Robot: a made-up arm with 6 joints.
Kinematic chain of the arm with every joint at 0, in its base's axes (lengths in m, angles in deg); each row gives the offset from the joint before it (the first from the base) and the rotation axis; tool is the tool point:
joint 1: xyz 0 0 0.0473 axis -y
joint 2: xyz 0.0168 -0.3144 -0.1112 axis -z
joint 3: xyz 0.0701 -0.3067 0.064 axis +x
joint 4: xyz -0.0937 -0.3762 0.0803 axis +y
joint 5: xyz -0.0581 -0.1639 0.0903 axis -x
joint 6: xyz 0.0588 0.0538 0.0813 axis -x
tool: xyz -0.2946 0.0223 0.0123
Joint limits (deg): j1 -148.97..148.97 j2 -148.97..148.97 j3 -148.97..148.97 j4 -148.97..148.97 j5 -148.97..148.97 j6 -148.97..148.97
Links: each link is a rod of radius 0.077 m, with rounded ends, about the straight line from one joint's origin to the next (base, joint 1, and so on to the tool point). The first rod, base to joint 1, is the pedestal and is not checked.
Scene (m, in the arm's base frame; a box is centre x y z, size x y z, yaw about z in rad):
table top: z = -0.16
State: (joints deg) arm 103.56 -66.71 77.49 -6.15 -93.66 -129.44
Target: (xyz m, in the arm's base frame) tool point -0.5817 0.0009 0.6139
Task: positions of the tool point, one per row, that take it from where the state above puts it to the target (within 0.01 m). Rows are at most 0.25 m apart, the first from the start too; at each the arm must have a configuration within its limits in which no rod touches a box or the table.
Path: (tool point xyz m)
1: 0.3761 -0.8157 0.8133
2: 0.2229 -0.7116 0.9647
3: 0.0602 -0.5597 1.0576
4: -0.1013 -0.3865 1.0804
5: -0.2534 -0.2210 1.0329
6: -0.3886 -0.0900 0.9258
7: -0.5000 -0.0129 0.7782
8: -0.5817 0.0008 0.6139

